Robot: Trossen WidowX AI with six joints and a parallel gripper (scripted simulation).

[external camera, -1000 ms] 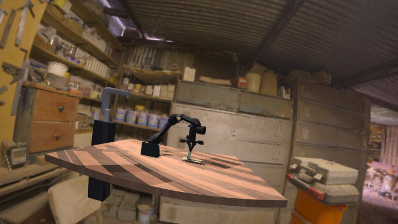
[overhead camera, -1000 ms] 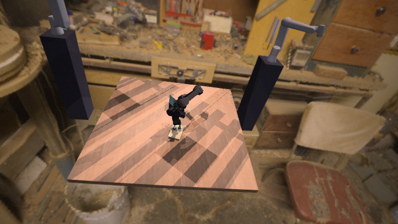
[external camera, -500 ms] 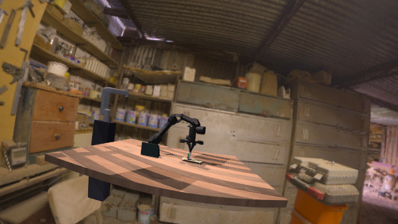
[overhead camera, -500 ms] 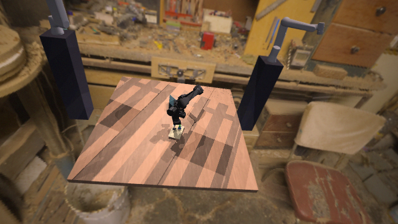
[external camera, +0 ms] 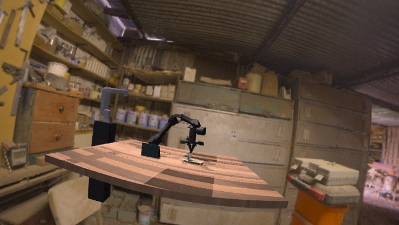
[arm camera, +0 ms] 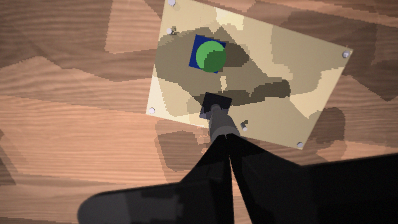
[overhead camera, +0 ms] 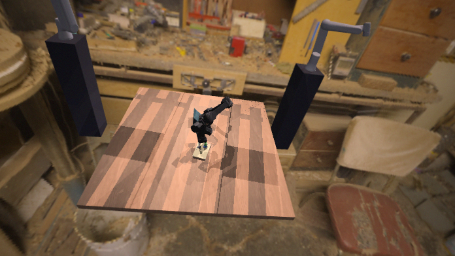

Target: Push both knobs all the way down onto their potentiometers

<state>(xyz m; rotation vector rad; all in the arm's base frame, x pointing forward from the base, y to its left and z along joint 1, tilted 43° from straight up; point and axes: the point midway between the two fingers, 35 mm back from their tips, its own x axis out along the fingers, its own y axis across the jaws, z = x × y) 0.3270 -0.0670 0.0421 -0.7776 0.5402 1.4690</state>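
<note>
Now: the green knob 1 cm behind my gripper tip, 5 cm to the left of it and 3 cm below it. Also, from my gripper tip: potentiometer with knob: 3 cm below; then grey knob: 1 cm below.
</note>
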